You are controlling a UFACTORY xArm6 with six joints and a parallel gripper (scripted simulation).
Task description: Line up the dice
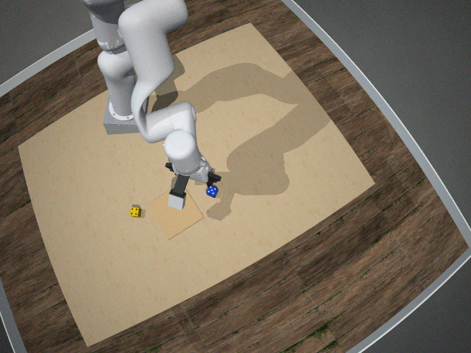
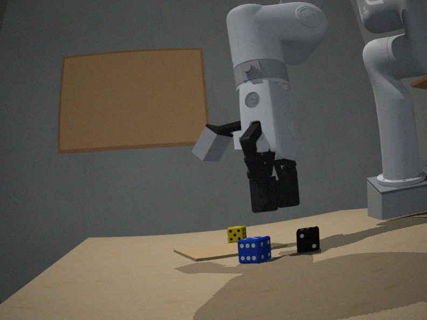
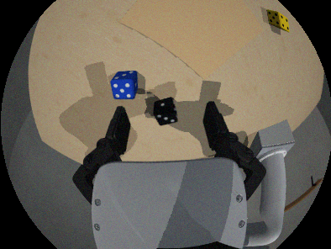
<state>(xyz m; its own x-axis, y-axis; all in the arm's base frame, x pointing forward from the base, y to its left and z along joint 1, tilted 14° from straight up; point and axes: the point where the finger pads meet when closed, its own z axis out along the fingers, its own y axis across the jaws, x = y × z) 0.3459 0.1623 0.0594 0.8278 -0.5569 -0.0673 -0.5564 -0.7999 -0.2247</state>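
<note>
My hand is 3 cm past the black die, 2 cm to the right of it and 6 cm above it. Also, from my hand: thin tan mat: 6 cm ahead, 10 cm to the right, 7 cm below; blue die: 4 cm ahead, 4 cm to the left, 6 cm below; yellow die: 3 cm ahead, 23 cm to the right, 6 cm below.
</note>
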